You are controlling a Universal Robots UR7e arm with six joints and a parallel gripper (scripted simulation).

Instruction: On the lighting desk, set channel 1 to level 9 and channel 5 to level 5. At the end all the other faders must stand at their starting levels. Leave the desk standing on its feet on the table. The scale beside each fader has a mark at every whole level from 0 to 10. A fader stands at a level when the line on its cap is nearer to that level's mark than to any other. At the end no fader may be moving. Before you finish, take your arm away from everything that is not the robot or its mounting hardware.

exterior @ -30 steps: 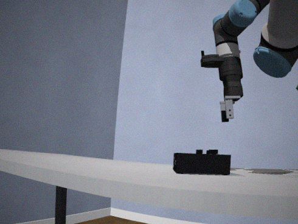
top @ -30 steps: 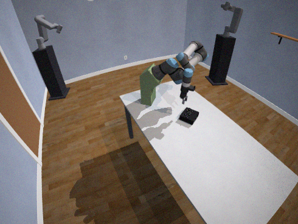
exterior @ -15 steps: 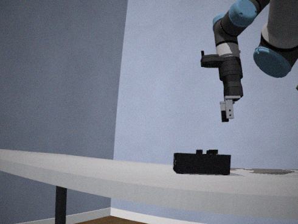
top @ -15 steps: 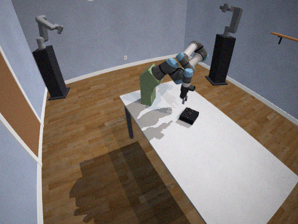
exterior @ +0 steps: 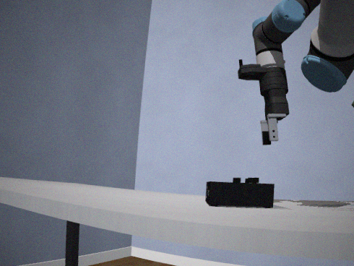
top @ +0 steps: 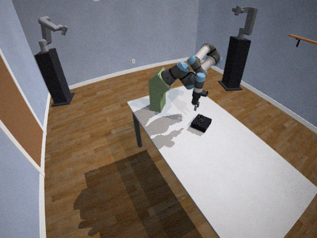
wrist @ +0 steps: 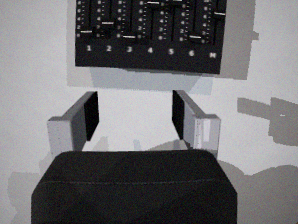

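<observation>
Now: the channel 1 fader cap 11 cm below my hand, 7 cm to the left of it and 1 cm behind it. Also, from my hand: channel 2 fader cap (11 cm below, 6 cm to the left, 1 cm ahead); then channel 3 fader cap (11 cm below, 4 cm to the left, 2 cm ahead); then channel 5 fader cap (11 cm below, 8 cm ahead, 4 cm to the left).
</observation>
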